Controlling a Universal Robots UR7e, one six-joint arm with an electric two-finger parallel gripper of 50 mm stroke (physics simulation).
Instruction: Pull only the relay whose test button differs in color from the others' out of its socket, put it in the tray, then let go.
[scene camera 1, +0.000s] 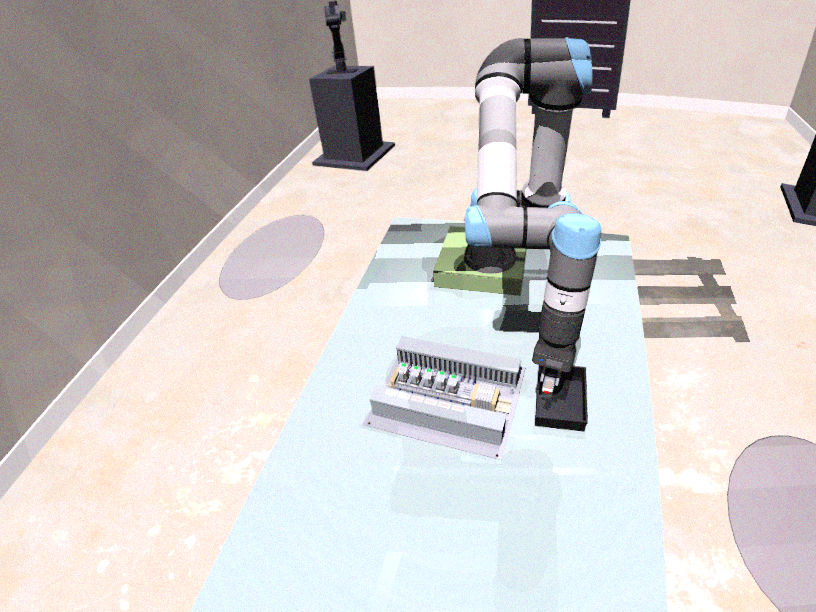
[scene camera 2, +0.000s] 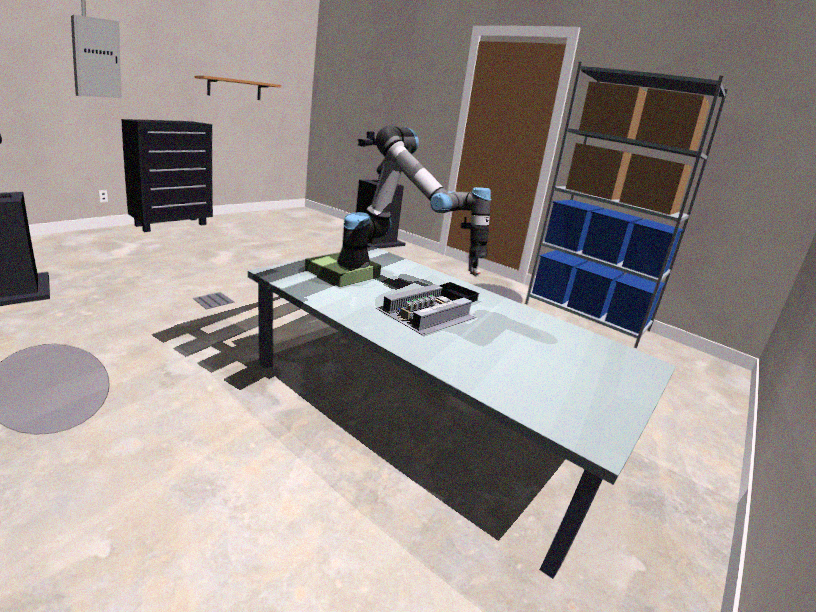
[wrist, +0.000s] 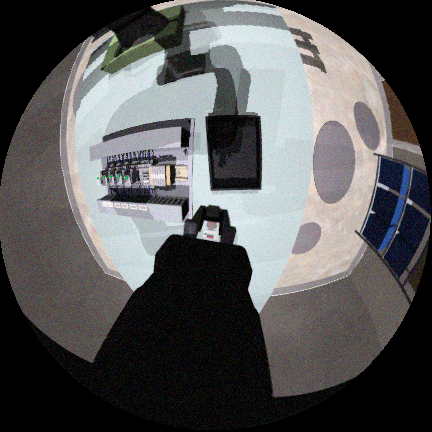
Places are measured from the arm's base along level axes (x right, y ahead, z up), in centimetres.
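Pixels of known places: gripper, fingertip midpoint: (scene camera 1: 550, 380) (scene camera 2: 472, 270) (wrist: 212, 214); arm's base, link origin: (scene camera 1: 490, 258) (scene camera 2: 353, 263).
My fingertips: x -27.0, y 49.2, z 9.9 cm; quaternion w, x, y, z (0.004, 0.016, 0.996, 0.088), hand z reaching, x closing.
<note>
For each thing: its top centre in the pictures, then the offset to it from my fingertips.
- relay, top centre: (wrist: 210, 227) (scene camera 1: 549, 380) dx +0.0, dy +1.2, dz +1.3 cm
- black tray, top centre: (wrist: 234, 151) (scene camera 1: 562, 390) (scene camera 2: 457, 289) dx -2.5, dy -8.5, dz -12.3 cm
My gripper (scene camera 1: 549, 380) (scene camera 2: 474, 270) (wrist: 212, 214) is shut on a relay (scene camera 1: 547, 387) (wrist: 210, 232) with a pale body and a red test button. The relay hangs in the air, apart from everything but the fingers. In scene camera 1 it overlaps the left part of the black tray (scene camera 1: 560, 423) (scene camera 2: 469, 295) (wrist: 259, 155); scene camera 2 shows the fingertips above the tray's level. The tray is open-topped and holds no relay. Several relays (scene camera 1: 428, 376) (wrist: 119, 177) with green test buttons stand in a row of sockets on the panel, left of the tray in scene camera 1.
The panel has tall grey wire ducts (scene camera 1: 438, 418) (scene camera 2: 442, 317) (wrist: 160, 207) along both long sides. Beige terminal blocks (scene camera 1: 485, 395) (wrist: 161, 175) sit at its tray end. The green base block (scene camera 1: 474, 281) (scene camera 2: 329, 270) (wrist: 117, 54) carries the arm at the table's far end.
</note>
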